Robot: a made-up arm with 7 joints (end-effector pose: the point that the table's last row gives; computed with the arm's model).
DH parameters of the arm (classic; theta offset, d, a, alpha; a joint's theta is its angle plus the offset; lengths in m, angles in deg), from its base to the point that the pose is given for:
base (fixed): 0 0 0 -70
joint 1: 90 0 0 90
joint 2: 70 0 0 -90
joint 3: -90 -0.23 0.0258 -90
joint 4: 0 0 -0.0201 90
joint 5: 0 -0.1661 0 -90
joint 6: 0 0 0 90
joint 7: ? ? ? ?
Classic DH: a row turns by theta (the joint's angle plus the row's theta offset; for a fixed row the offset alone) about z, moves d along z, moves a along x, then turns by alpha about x.
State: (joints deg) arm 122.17 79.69 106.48 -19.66 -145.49 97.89 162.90
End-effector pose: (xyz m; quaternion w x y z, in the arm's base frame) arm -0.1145 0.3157 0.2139 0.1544 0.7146 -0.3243 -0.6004
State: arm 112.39 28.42 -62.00 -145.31 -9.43 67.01 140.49
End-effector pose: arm -0.1367 -0.0934 -0.0480 0.3215 0.1537 0.3850 0.8513
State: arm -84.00 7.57 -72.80 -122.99 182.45 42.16 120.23
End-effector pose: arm 0.1214 -0.1995 -0.0305 0.5970 0.2023 0.7431 0.2247
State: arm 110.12 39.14 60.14 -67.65 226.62 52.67 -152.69
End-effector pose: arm -0.2601 0.2269 0.0870 0.6328 0.6022 -0.4857 0.0304
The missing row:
joint 7: 0 0 0 0
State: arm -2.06 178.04 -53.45 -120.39 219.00 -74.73 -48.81
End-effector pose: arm 0.1032 0.1482 0.1618 0.3576 0.6887 -0.5154 0.3636
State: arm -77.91 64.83 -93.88 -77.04 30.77 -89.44 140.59
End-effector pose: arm 0.3223 0.0962 -0.0519 0.5747 -0.7997 0.0346 -0.1703
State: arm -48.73 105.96 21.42 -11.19 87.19 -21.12 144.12
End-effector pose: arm 0.0341 0.3669 0.1522 0.4439 0.7486 0.4743 -0.1329
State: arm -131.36 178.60 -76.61 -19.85 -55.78 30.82 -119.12
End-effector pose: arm -0.2675 0.2625 -0.1343 0.6754 -0.0881 0.6424 -0.3512
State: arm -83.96 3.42 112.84 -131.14 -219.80 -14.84 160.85
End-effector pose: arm 0.1657 0.1277 -0.0404 0.3312 0.4573 -0.4696 0.6787
